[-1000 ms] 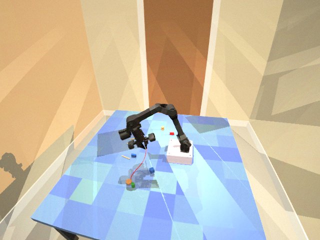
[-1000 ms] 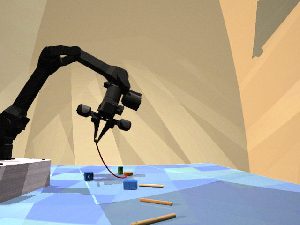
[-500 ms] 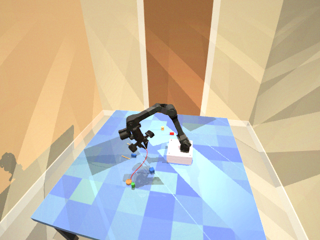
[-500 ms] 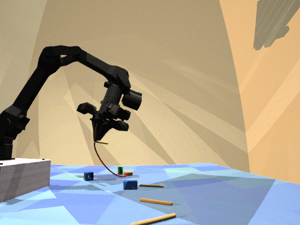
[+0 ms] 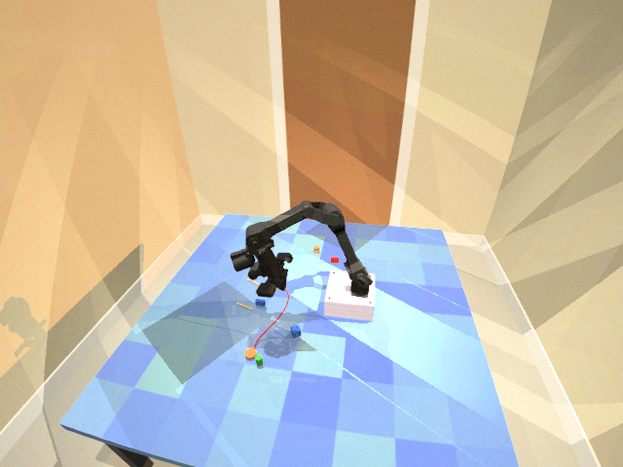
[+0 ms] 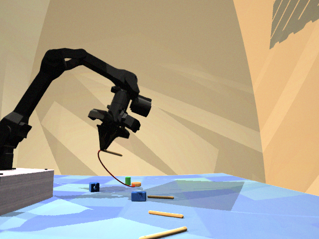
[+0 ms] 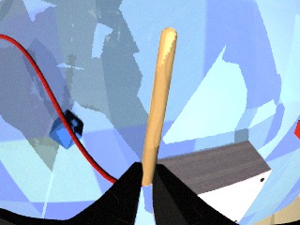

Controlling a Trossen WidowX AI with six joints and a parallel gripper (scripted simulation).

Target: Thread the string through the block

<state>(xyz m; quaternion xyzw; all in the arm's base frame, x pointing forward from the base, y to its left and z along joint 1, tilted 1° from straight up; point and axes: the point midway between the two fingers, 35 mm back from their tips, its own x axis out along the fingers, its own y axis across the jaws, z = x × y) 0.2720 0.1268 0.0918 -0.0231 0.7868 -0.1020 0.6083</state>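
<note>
My gripper tip is now 20 mm short of the thin wooden stick. Also, from my gripper tip: blue brick: 130 mm below, 120 mm ahead, 30 mm to the right; green cylinder: 220 mm to the left, 120 mm below, 20 mm ahead; round button: 200 mm to the left, 130 mm below, 60 mm ahead.
</note>
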